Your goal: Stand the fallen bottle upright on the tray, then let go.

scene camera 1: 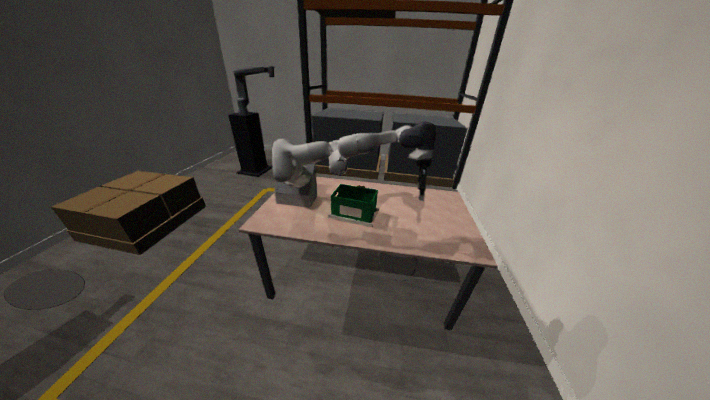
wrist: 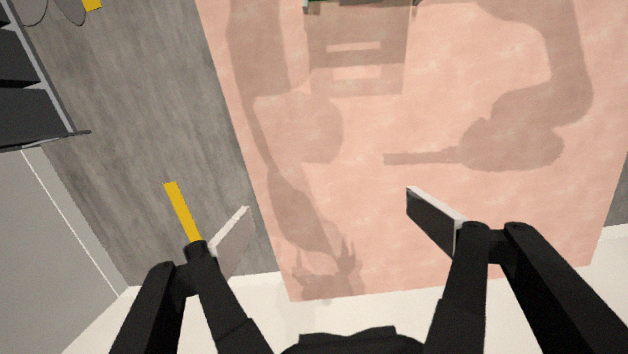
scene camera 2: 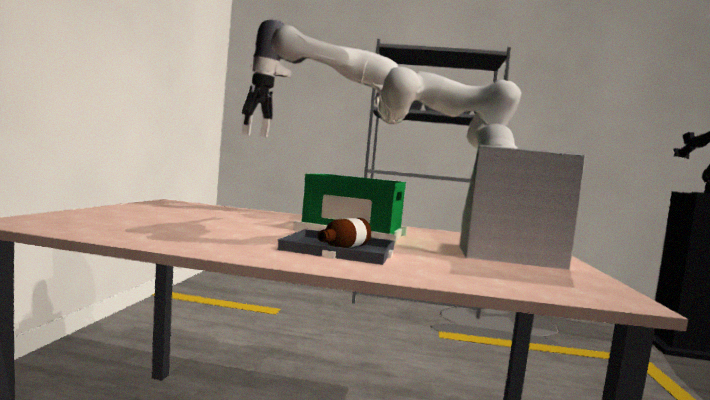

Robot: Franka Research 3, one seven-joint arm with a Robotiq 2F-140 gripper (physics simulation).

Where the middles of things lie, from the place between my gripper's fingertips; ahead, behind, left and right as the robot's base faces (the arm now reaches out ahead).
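Labels:
Brown bottle (scene camera 2: 351, 232): far to the left of my hand, far behind it, a fair way below it.

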